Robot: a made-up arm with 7 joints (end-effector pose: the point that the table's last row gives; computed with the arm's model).
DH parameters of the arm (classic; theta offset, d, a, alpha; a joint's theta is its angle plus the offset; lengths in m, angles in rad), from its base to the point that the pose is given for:
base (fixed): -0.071 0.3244 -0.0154 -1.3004
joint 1: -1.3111 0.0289 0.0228 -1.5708
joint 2: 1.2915 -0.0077 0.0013 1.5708
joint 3: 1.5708 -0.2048 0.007 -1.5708
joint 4: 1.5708 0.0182 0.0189 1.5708
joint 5: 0 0.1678 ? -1.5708
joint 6: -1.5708 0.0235 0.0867 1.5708
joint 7: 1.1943 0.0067 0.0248 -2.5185
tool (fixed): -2.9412 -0.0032 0 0
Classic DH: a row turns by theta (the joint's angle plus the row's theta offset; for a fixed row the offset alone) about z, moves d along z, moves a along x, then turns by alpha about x.
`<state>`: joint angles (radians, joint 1 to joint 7).
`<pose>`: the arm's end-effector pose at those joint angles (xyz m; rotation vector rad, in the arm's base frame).
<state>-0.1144 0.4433 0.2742 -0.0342 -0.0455 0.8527 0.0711</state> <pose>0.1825 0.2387 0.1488 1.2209 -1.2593 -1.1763</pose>
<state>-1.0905 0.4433 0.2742 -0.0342 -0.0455 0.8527 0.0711</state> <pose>0.2937 0.1629 0.3930 1.6665 -2.1726 -0.7055</pose>
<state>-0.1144 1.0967 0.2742 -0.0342 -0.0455 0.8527 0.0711</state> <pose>0.2083 0.2998 0.3186 1.6483 -0.9791 -1.7189</pose>
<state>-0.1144 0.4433 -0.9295 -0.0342 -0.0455 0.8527 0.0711</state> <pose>0.1351 -0.0205 0.0314 0.0064 -1.5666 -1.9429</pose>
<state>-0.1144 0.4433 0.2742 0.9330 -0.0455 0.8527 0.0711</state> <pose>0.0215 0.2828 -0.0060 0.6716 -0.4229 -1.0536</pose>
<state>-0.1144 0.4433 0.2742 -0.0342 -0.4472 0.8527 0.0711</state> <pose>0.1848 0.2284 0.1276 0.9786 -1.4711 -0.8359</pose>
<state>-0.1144 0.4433 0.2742 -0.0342 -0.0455 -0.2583 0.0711</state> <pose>0.2094 0.2035 0.2403 1.8475 -2.2706 -1.0194</pose>
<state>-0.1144 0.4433 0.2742 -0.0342 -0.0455 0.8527 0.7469</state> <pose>0.1726 0.2322 0.1604 1.8237 -0.7029 -1.1933</pose>
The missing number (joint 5, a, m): -0.0293
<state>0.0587 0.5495 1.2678 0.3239 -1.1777 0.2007 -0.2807</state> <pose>-0.0436 0.4133 0.1981 1.9586 -1.7972 0.5738</pose>
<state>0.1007 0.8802 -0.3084 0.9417 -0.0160 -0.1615 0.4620</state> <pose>0.0786 0.3322 0.0647 1.1919 -0.8580 -2.1105</pose>
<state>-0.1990 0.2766 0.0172 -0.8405 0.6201 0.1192 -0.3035</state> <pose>0.1505 0.0468 0.3698 -1.3090 1.8831 1.2104</pose>
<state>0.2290 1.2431 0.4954 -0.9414 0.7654 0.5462 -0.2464</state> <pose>0.1443 0.0665 0.4142 -1.3323 0.6758 1.9405</pose>
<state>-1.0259 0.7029 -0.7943 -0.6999 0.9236 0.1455 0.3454</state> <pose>0.1020 -0.0922 0.3751 -0.9986 1.1420 0.4414</pose>
